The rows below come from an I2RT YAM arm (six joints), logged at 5 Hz.
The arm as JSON. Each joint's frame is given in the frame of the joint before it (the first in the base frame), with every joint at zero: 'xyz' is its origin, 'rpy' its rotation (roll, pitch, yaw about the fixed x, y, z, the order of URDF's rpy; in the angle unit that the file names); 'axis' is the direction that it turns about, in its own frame. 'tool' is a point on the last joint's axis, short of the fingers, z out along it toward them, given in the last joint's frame.
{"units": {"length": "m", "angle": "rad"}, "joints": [
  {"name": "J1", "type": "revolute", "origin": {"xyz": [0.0, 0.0, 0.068], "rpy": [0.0, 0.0, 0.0]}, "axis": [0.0, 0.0, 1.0]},
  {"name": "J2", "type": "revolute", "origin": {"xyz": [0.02, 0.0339, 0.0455], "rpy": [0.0, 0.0, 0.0]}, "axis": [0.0, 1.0, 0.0]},
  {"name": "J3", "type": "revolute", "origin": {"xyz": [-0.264, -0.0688, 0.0], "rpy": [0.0, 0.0, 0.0]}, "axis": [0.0, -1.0, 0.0]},
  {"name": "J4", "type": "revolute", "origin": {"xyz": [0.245, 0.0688, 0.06], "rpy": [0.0, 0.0, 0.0]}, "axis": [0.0, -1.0, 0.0]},
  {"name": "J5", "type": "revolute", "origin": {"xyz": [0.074, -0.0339, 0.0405], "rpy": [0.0, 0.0, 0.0]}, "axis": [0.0, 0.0, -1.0]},
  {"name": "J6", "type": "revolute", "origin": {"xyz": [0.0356, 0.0, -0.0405], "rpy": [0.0, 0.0, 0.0]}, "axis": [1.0, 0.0, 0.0]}
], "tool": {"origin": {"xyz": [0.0, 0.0, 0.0], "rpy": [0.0, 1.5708, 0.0]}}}
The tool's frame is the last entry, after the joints.
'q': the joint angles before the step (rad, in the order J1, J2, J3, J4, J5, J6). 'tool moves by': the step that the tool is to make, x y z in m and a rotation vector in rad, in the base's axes. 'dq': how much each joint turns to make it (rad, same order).
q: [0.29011 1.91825 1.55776 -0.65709 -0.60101 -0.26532]
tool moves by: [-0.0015 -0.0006 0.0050 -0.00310 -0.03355 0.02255]
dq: [-0.00047 -0.01256 -0.00005 0.00078 -0.00158 -0.03175]
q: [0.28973 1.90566 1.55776 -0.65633 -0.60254 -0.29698]
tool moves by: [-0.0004 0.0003 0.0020 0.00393 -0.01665 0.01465]
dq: [0.00049 -0.00424 -0.00007 0.00428 -0.00681 -0.01515]
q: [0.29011 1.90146 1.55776 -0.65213 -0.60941 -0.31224]
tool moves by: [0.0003 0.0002 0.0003 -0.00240 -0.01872 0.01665]
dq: [0.00007 -0.00008 -0.00013 0.00465 -0.00263 -0.02206]
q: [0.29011 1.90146 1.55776 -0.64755 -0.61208 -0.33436]
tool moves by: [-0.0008 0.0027 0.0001 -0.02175 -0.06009 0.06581]
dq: [0.00679 0.00000 -0.00004 0.00189 -0.00043 -0.08592]
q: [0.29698 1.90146 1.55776 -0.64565 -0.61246 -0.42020]
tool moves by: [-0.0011 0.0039 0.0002 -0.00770 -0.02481 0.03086]
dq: [0.00985 0.00003 0.00012 0.00330 0.00072 -0.03134]
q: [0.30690 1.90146 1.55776 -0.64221 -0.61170 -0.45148]
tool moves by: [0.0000 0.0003 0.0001 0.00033 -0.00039 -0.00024]
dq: [0.00072 0.00001 0.00018 0.00093 0.00037 0.00111]
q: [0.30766 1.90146 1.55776 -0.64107 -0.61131 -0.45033]
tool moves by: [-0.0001 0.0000 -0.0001 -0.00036 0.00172 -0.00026]
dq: [0.00008 0.00013 0.00012 -0.00147 0.00004 0.00046]
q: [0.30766 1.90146 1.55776 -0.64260 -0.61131 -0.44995]
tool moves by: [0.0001 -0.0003 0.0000 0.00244 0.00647 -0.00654]
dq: [-0.00079 0.00010 0.00020 -0.00051 -0.00040 0.00874]
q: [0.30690 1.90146 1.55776 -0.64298 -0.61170 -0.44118]
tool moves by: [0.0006 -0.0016 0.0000 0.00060 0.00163 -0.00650]
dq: [-0.00410 -0.00013 -0.00024 0.00056 0.00044 0.00316]
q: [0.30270 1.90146 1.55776 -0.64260 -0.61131 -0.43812]
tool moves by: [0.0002 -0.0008 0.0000 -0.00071 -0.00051 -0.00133]
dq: [-0.00197 -0.00022 -0.00018 -0.00046 0.00034 -0.00121]
